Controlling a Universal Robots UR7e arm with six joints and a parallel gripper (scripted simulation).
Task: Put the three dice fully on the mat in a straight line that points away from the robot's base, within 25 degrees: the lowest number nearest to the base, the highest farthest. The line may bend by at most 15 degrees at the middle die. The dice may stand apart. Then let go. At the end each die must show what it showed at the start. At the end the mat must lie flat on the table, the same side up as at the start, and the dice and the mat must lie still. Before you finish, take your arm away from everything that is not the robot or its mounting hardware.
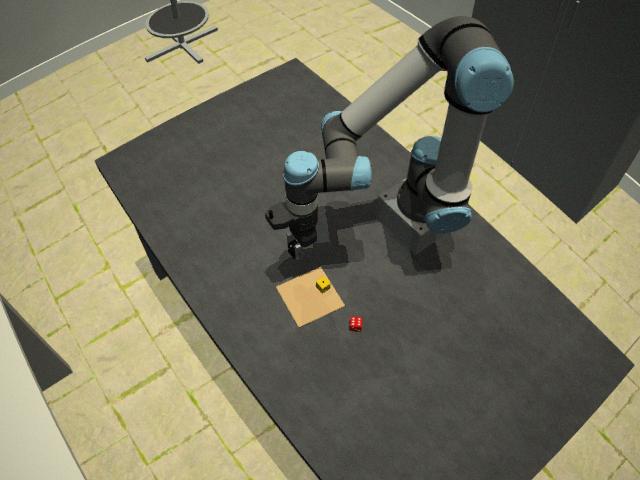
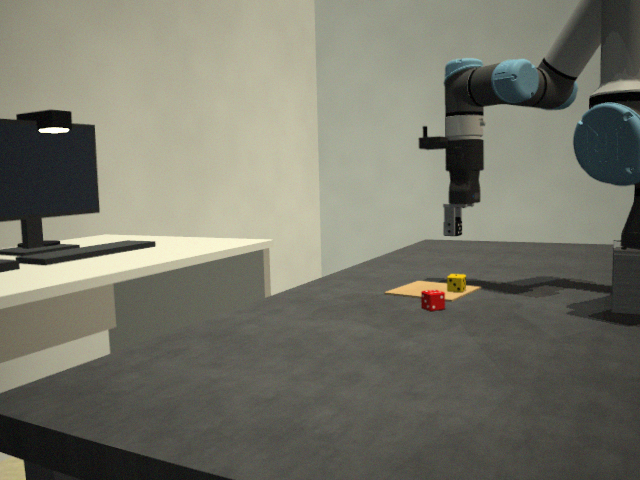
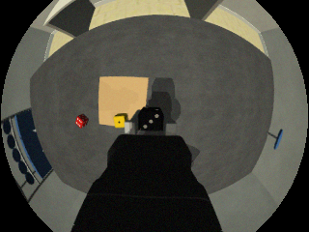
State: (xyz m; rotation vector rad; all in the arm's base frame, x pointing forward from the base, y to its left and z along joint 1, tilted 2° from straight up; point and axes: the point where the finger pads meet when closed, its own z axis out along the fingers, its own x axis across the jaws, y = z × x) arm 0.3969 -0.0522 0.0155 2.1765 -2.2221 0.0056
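My hand is 1 cm short of the tan mat, 9 cm to the right of it and 12 cm above it. Also, from my hand: black die right at my hand; yellow die 3 cm behind, 8 cm to the left, 10 cm below; red die 4 cm behind, 23 cm to the left, 11 cm below.
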